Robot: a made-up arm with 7 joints.
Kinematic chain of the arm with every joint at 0, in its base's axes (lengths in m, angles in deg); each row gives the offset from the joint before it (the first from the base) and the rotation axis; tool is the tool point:
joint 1: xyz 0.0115 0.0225 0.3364 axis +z
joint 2: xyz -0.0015 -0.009 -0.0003 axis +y
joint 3: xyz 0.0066 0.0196 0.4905 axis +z
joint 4: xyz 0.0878 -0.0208 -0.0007 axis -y
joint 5: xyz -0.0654 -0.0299 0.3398 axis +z
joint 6: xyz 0.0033 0.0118 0 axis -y
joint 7: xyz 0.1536 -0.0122 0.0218 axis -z
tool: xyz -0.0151 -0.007 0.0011
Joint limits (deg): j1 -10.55..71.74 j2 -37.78..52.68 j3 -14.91..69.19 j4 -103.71..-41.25 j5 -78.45..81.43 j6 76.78..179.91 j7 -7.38..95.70
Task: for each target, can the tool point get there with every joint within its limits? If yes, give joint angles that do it. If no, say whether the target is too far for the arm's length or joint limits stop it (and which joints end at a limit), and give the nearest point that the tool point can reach.
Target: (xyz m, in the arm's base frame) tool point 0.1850 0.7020 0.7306
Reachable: yes | joints 46.91 17.30 39.31 -94.33 -6.72 99.28 42.38
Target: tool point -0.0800 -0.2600 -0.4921
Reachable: no: joint limits stop it (at a limit: joint 1, joint 2, joint 3, joint 4, joint 6, joint 7) | nearest point 0.6276 -0.2833 0.1535 | short by 0.958 m
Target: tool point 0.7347 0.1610 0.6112
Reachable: yes | joints 6.78 26.38 21.32 -93.91 64.96 137.81 21.32
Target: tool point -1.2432 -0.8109 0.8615
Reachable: no: too far | nearest point -0.4831 -0.2872 1.0105 | short by 0.935 m
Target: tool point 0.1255 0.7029 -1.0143
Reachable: no: too far | nearest point 0.1806 0.6857 0.1263 | short by 1.142 m
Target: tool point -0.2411 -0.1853 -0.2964
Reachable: no: joint limits stop it (at a limit: joint 1, joint 2, joint 3, joint 4, joint 6, joint 7) | nearest point 0.6276 -0.2836 0.1536 | short by 0.983 m
